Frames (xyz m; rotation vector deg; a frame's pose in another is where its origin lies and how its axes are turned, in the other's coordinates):
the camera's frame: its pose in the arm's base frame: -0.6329 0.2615 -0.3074 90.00 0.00 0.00
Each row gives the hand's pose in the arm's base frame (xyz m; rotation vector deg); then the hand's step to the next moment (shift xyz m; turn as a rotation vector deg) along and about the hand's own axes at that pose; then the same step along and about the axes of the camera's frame.
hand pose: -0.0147 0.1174 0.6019 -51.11 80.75 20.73
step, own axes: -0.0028 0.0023 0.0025 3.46 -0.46 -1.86
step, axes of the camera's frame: -0.0004 0.0017 -0.0040 -0.36 -2.96 2.60
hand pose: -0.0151 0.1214 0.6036 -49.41 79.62 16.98
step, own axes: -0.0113 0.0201 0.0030 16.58 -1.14 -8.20
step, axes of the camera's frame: -0.0132 0.0033 -0.0189 -1.90 -14.61 11.24
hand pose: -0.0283 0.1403 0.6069 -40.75 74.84 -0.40
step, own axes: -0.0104 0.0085 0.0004 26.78 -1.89 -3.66
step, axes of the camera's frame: -0.0059 0.0050 -0.0110 5.35 -22.78 13.66
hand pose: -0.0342 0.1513 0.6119 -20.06 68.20 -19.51
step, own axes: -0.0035 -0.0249 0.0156 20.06 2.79 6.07
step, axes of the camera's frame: 0.0117 0.0190 0.0195 12.60 -15.99 5.71
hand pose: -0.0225 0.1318 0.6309 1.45 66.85 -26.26
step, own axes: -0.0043 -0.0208 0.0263 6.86 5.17 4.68
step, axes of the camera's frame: 0.0143 0.0189 0.0241 8.12 -5.32 -1.21
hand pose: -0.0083 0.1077 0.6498 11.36 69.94 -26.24
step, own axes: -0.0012 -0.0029 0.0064 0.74 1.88 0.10
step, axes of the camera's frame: 0.0039 0.0036 0.0048 1.11 -0.84 -1.47
